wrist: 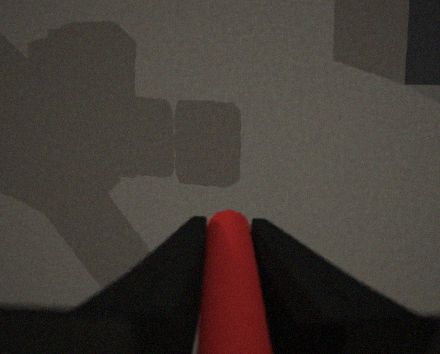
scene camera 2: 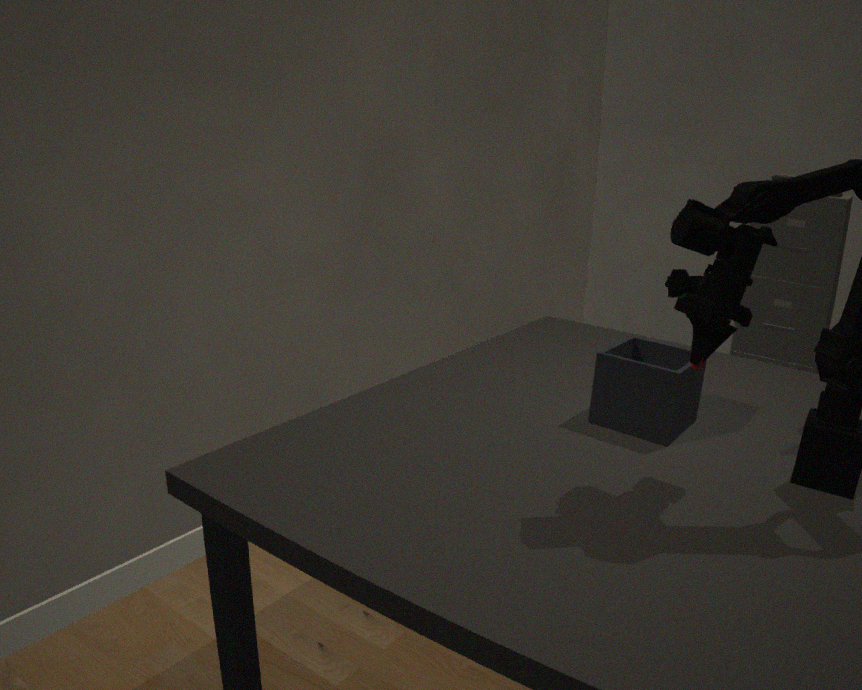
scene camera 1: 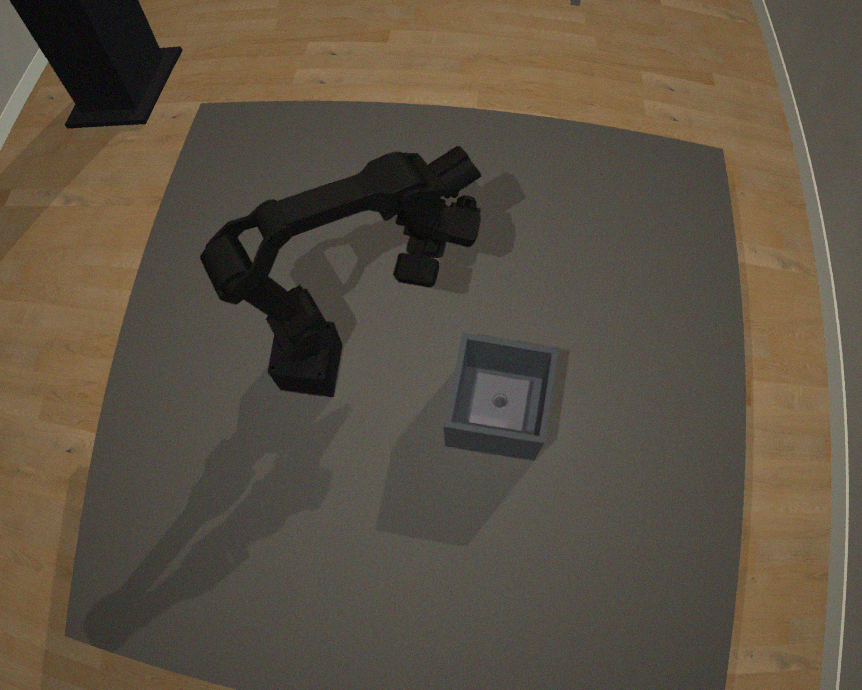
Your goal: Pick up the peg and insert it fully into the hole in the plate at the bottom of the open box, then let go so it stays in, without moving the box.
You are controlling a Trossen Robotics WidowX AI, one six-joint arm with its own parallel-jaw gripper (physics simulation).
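Places are measured from the arm's base along level axes (x back, y left, z down), in millimetres.
Where they show: gripper, fingertip midpoint: [wrist: 228, 231] [scene camera 2: 695, 363] [scene camera 1: 440, 245]; arm's base, origin of the base link: [scene camera 2: 837, 423] [scene camera 1: 301, 345].
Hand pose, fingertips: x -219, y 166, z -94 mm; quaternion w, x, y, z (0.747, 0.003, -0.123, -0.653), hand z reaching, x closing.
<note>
Each offset is from my fingertips to the top centre of the thing. "pt": to the spot under its first point. Level surfaces: height alone.
The red peg {dx +7, dy -4, dz -75 mm} [wrist: 231, 280] [scene camera 2: 696, 365] is held between the fingers of my gripper [wrist: 228, 231] [scene camera 2: 695, 359], which is shut on it. In the wrist view the peg's rounded end shows level with the fingertips. The gripper and peg are above the table; in scene camera 1 they are beyond the box's far left corner, and the arm hides the peg there. The open grey-blue box {dx -126, dy -208, dz +60 mm} [scene camera 1: 492, 439] [scene camera 2: 639, 397] stands upright on the table. At its bottom lies a light plate {dx -126, dy -208, dz +137 mm} [scene camera 1: 483, 413] with a round hole {pt dx -127, dy -200, dz +158 mm} [scene camera 1: 500, 400]. Nothing shows in the hole.
The box has four tall walls; a dark corner part of it [wrist: 425, 40] shows at the wrist view's upper right. The arm's base [scene camera 1: 305, 363] stands on the grey table {dz +197 mm} [scene camera 1: 611, 539] left of the box. A dark stand [scene camera 1: 100, 57] and a cabinet [scene camera 2: 798, 266] are beyond the table.
</note>
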